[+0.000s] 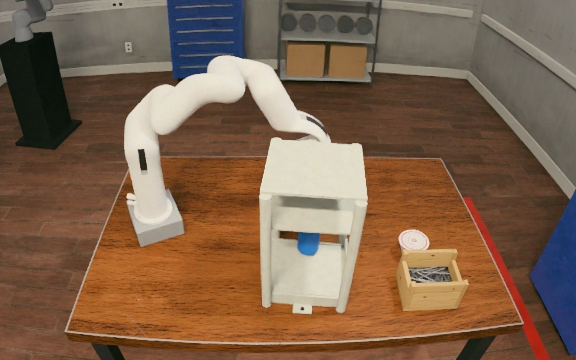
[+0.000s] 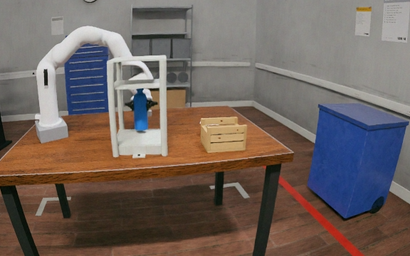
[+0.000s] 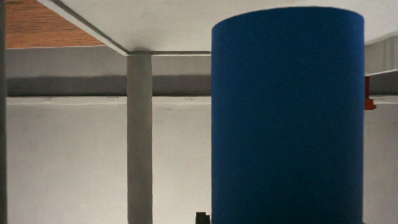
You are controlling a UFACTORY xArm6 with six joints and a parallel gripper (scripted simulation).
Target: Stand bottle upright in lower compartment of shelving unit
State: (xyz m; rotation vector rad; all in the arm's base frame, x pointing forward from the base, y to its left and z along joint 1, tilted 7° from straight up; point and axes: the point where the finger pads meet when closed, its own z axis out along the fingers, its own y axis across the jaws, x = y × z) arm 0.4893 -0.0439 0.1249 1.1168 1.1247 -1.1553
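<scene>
Now: hand 3 cm below the blue bottle. Round my hand: shelving unit: 5 cm to the right, 3 cm above; then white round disc: 32 cm ahead, 8 cm to the left, 12 cm below; then wooden crate: 36 cm ahead, 7 cm to the right, 11 cm below.
</scene>
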